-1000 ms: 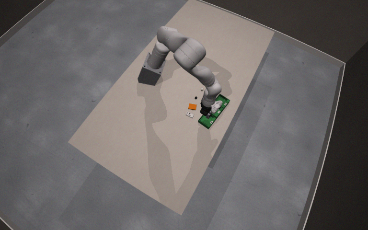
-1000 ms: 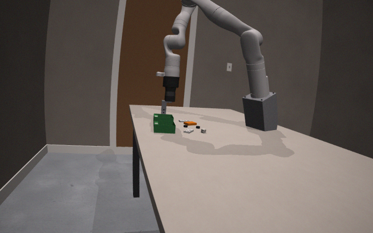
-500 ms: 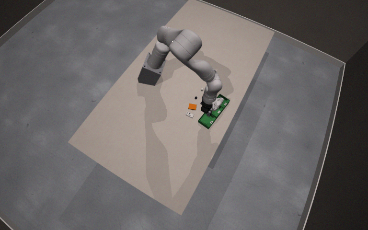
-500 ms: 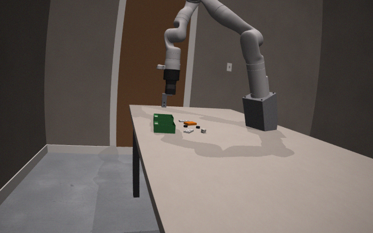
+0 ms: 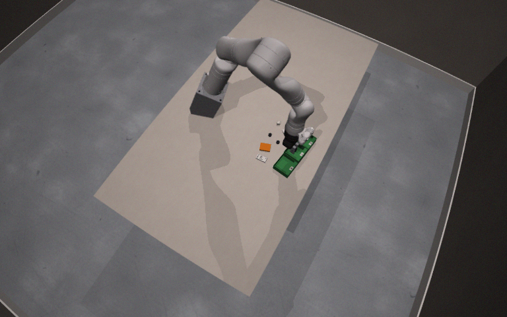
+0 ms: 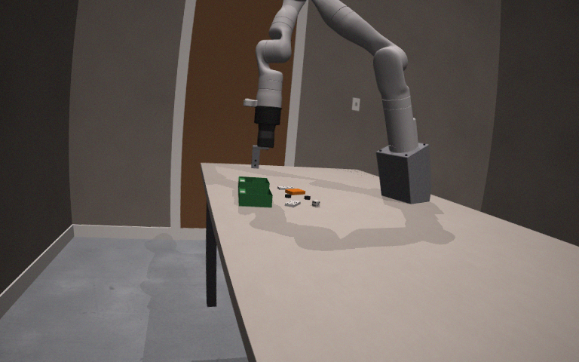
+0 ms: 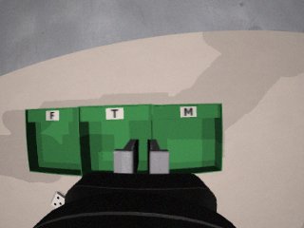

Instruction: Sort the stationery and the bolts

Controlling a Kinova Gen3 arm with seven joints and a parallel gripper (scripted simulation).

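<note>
My gripper is now 1 cm short of the green three-compartment bin, 3 cm to the right of it and 7 cm above it. Also, from my hand: orange flat block: 14 cm behind, 2 cm to the right, 9 cm below; die: 15 cm behind, 14 cm to the left, 9 cm below.
</note>
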